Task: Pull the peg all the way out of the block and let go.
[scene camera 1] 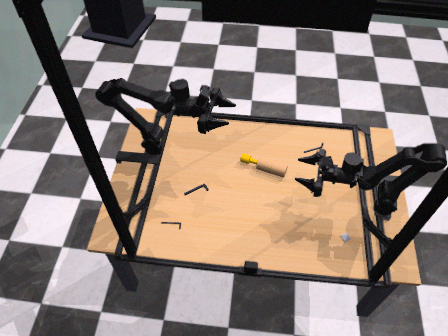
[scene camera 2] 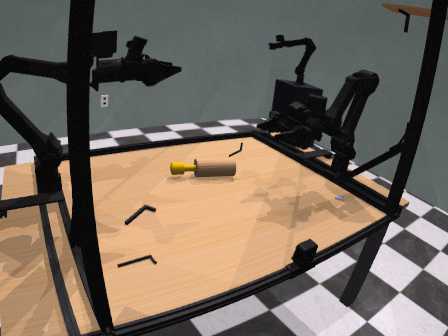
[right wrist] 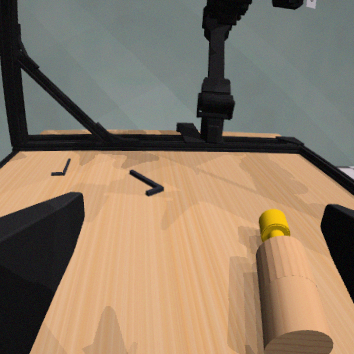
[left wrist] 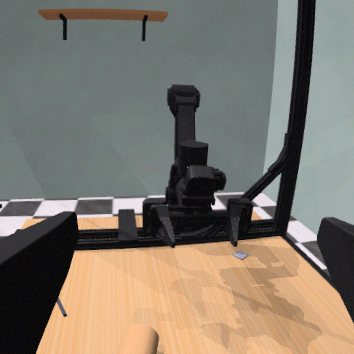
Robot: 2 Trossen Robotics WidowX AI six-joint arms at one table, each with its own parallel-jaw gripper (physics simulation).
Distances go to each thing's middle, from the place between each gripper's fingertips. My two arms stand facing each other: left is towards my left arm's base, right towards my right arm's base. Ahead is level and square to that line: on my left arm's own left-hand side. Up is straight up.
Right now my right hand is 10 cm short of the wooden block (scene camera 2: 211,167), 10 cm to the right of it and 15 cm above it. From my right hand the other things lie so: yellow peg (right wrist: 272,222): 10 cm ahead, 18 cm to the left, 15 cm below.
My left hand is 320 mm above the yellow peg, 90 mm to the left of it and 70 mm short of it. The rest, counted from my left hand: wooden block: 320 mm below, 160 mm to the right, 60 mm ahead.
